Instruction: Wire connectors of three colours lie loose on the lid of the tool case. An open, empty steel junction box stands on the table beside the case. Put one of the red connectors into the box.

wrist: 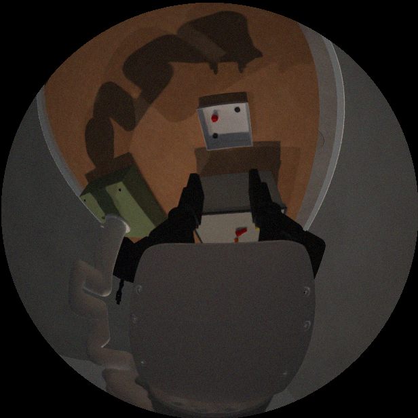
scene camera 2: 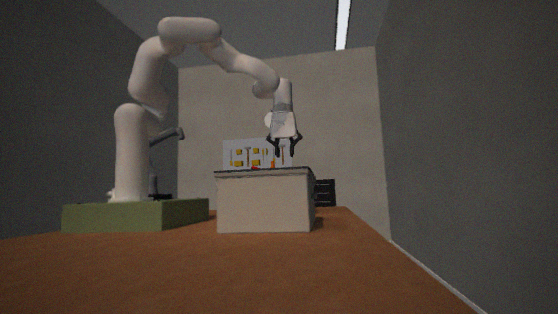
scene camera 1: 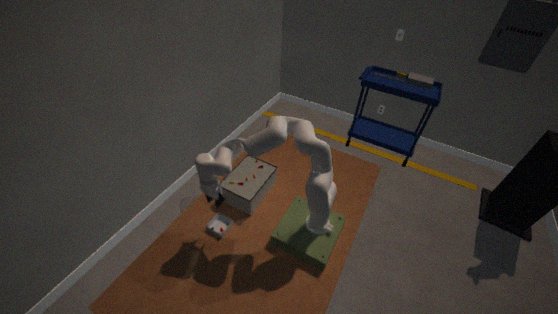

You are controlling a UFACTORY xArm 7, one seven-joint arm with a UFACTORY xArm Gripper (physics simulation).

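Places are measured from the arm's base along level axes (x ahead, y left, z up), in centimetres.
Pixels of known places: gripper, fingertip midpoint: [scene camera 2: 284, 157] [scene camera 1: 214, 203]; arm's base, link origin: [scene camera 2: 131, 201] [scene camera 1: 317, 223].
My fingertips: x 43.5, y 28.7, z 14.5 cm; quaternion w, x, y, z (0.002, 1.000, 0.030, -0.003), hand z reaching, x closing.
For each thing: its middle in the pictures, then the offset to it from my fingertips. Level surfaces: height alone.
- red connector, body centre: [scene camera 1: 221, 229] dx -1.9, dy +1.2, dz -20.9 cm
- steel junction box, body centre: [scene camera 1: 219, 225] dx +0.4, dy -0.2, dz -20.5 cm
- pale tool case, body centre: [scene camera 2: 274, 198] [scene camera 1: 248, 183] dx +4.0, dy -29.2, dz -15.3 cm
- orange-brown surface, surface height: dz -22.4 cm
A red connector [scene camera 1: 221, 230] [wrist: 214, 118] lies inside the steel junction box [scene camera 1: 226, 221] [wrist: 234, 124], on its floor, apart from the walls. The box does not show in scene camera 2. The pale tool case [scene camera 1: 237, 204] [scene camera 2: 264, 205] [wrist: 217, 225] has more connectors on its lid: red ones [scene camera 1: 240, 183] [scene camera 1: 260, 167] [scene camera 2: 255, 168] [wrist: 241, 232], orange ones [scene camera 1: 254, 176] [scene camera 2: 273, 164] [wrist: 236, 240] and a yellow one [scene camera 1: 231, 183] [wrist: 257, 228]. My gripper [scene camera 1: 215, 201] [scene camera 2: 285, 154] [wrist: 224, 182] is open and empty, pointing down, higher than the lid, near the case end that faces the box. Its body hides much of the lid in the wrist view.
The green base block [scene camera 1: 305, 235] [scene camera 2: 112, 217] [wrist: 131, 200] carries the arm beside the case. A wall [scene camera 1: 135, 100] [scene camera 2: 475, 150] runs along the other side of the orange-brown surface [scene camera 1: 150, 280] [scene camera 2: 240, 275]. A blue cart [scene camera 1: 400, 90] stands farther back.
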